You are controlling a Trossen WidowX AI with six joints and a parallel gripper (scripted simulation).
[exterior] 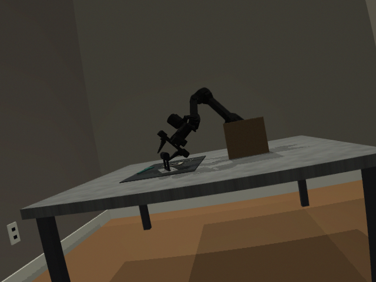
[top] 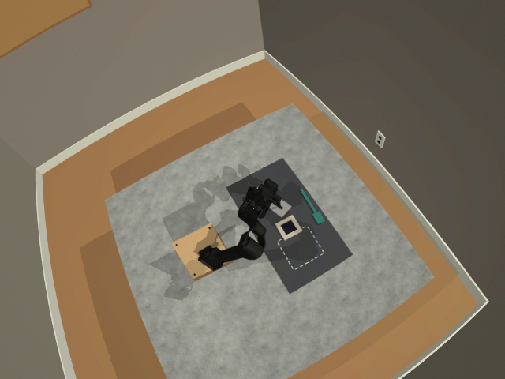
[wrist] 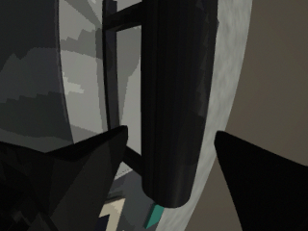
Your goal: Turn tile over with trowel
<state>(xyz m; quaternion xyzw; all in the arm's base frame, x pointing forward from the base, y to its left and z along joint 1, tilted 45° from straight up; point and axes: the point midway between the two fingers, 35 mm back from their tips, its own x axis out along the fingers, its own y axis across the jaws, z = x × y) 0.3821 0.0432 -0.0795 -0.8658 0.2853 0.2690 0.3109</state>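
The small trowel is 1 cm behind my gripper tip and 3 cm below it. From my gripper tip the other things lie so: dark mat 1 cm behind, 11 cm to the right, 8 cm below; then cream tile 2 cm behind, 15 cm to the right, 6 cm below; then teal flat tool 13 cm ahead, 14 cm to the right, 6 cm below.
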